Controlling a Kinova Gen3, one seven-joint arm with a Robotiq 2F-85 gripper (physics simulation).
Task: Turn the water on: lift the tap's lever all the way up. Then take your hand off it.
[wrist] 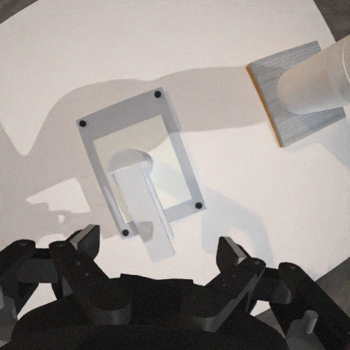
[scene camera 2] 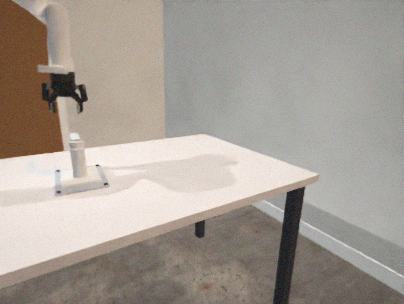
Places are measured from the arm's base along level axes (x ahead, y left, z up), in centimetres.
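Pixels of known places: gripper, fingertip midpoint: [scene camera 2: 66,113].
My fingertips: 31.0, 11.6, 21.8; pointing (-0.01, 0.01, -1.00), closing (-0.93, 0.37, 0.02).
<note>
Ahead of a thing's pixels: the offset from my fingertips to its top centre, as dx, dy, dz. "pt": to the spot under its first point. Level surfaces: height alone.
A white tap @[pt +1.8, -8.1, -16.6] [scene camera 2: 77,162] [wrist: 131,158] stands upright on a grey base plate @[+2.1, -5.7, -23.0] [scene camera 2: 84,187] [wrist: 120,112] with black corner bolts. Its flat white lever @[+1.6, +0.0, -8.6] [scene camera 2: 75,136] [wrist: 136,195] sits on top of the column. In the wrist view it points down the picture, its far end between the fingertips as seen from above; its exact tilt is hard to tell. My gripper [scene camera 2: 65,110] [wrist: 158,244] is open and empty. In the scene view it hangs above the tap, fingers down, with a visible gap to the lever. No contact shows.
The arm's white base [wrist: 315,82] stands on a grey board [wrist: 266,75] at the right of the wrist view. The white table @[dz -24.2] [scene camera 2: 150,220] [wrist: 225,32] carries the tap and broad arm shadows. Its right corner and a dark leg [scene camera 2: 290,240] show in the scene view.
</note>
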